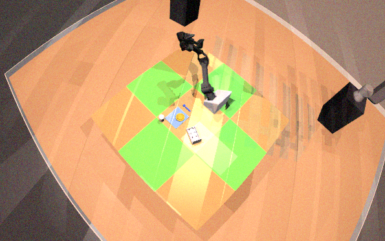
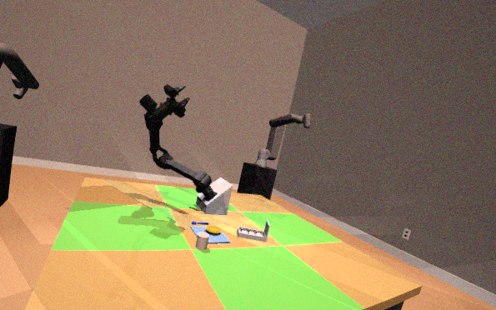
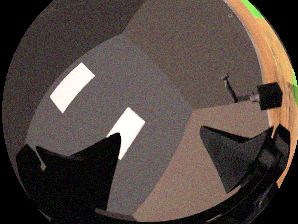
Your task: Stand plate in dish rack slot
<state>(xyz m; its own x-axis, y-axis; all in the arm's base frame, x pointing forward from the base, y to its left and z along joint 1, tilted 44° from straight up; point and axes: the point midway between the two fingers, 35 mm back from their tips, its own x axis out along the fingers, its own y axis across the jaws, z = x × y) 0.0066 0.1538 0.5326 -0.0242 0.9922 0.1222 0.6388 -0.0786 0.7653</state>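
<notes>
The yellow plate lies 590 mm below my gripper tip, 310 mm ahead of it and 140 mm to the left of it. Also, from my gripper tip: pale cup: 580 mm below, 420 mm ahead, 30 mm to the left; light blue mat: 600 mm below, 330 mm ahead, 110 mm to the left; dish rack: 580 mm below, 360 mm ahead, 320 mm to the left.
</notes>
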